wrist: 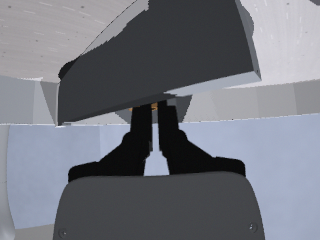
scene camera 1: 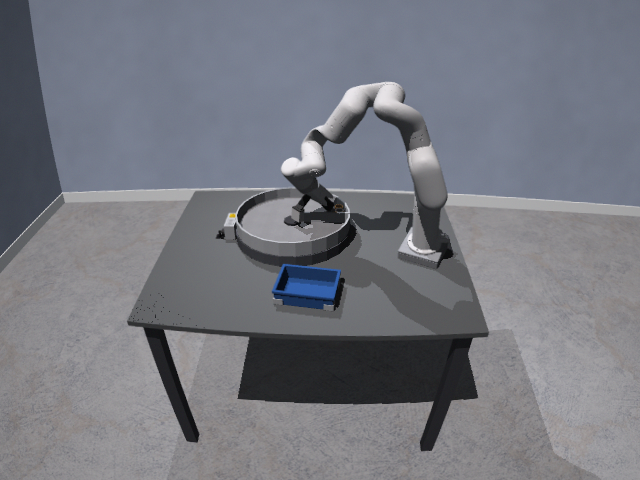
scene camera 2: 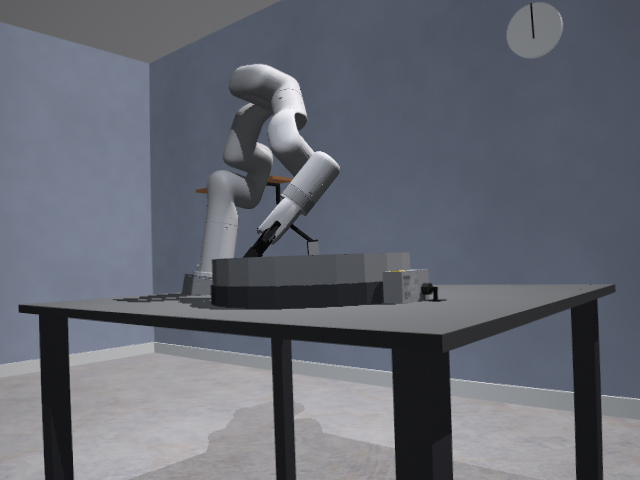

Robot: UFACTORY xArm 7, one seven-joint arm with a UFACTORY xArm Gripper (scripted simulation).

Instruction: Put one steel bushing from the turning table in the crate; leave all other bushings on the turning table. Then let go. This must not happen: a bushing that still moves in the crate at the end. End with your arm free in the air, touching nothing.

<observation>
I see my gripper (wrist: pixel 154 104) and a blue crate (scene camera 1: pixel 304 279).
</observation>
